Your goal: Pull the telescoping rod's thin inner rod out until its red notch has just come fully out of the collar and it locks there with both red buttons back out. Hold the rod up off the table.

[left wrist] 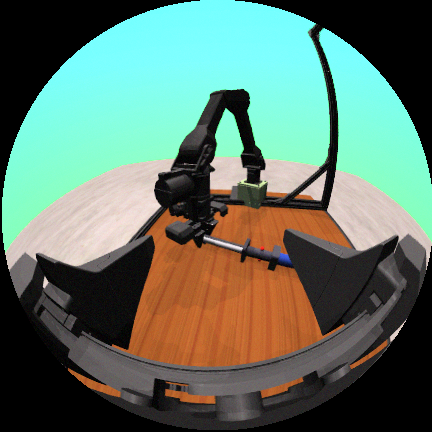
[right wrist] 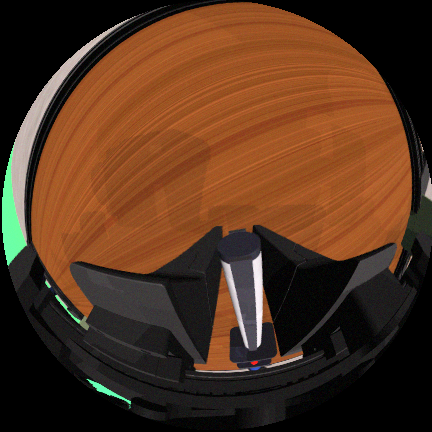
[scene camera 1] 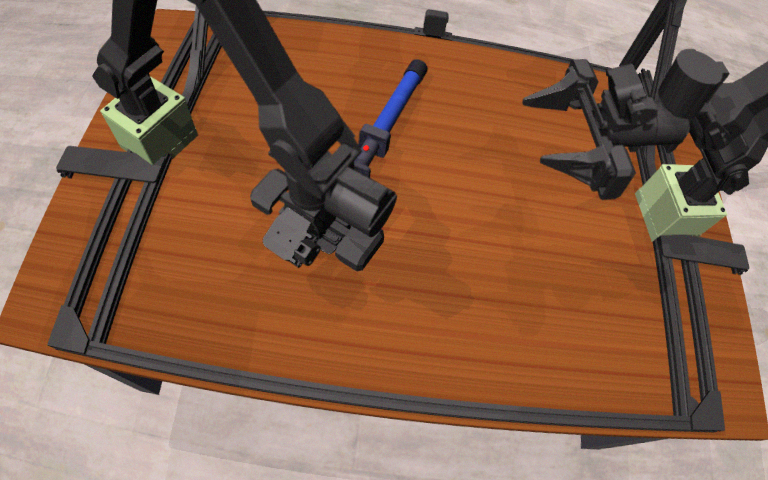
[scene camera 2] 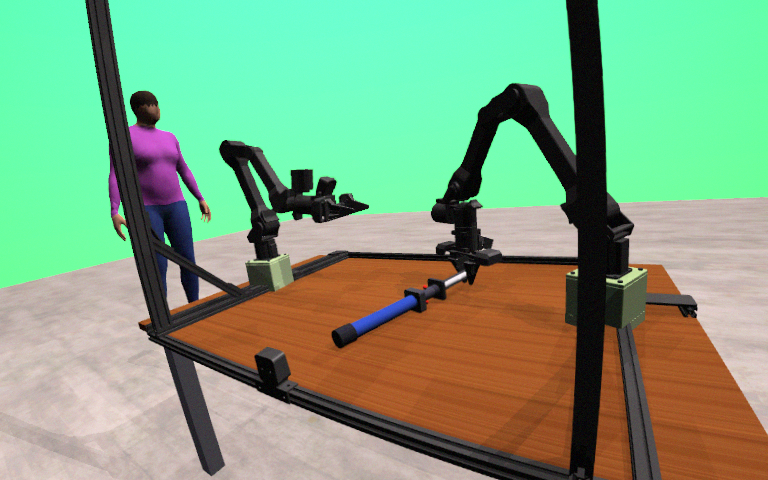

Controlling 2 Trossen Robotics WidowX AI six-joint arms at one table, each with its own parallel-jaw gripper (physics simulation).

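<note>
The rod's blue tube (scene camera 1: 396, 104) (scene camera 2: 387, 315) (left wrist: 286, 259) lies slantwise on the table, black cap at its far end. Its dark collar (scene camera 1: 374, 138) (scene camera 2: 433, 290) (right wrist: 237, 345) has square flanges; a red button (scene camera 1: 366, 148) (scene camera 2: 425, 286) (left wrist: 262, 248) (right wrist: 254, 363) shows on it, and a second on the opposite side. The silver inner rod (scene camera 2: 454, 279) (left wrist: 225, 243) (right wrist: 244, 295) sticks out. My right gripper (scene camera 2: 467, 275) (left wrist: 201, 245) (right wrist: 236, 232) is shut on its dark-tipped end, hidden in scene camera 1. No red notch shows. My left gripper (scene camera 1: 532, 131) (scene camera 2: 363, 207) (left wrist: 219, 239) is open and empty, away from the rod.
Dark rails frame the wooden table (scene camera 1: 453, 350) (scene camera 2: 509, 362). A small black block (scene camera 1: 436, 23) (scene camera 2: 272, 365) stands on one rail near the capped end. Green arm bases (scene camera 1: 148, 121) (scene camera 1: 676, 206) stand at both sides. A person (scene camera 2: 155, 164) stands beyond the table in scene camera 2.
</note>
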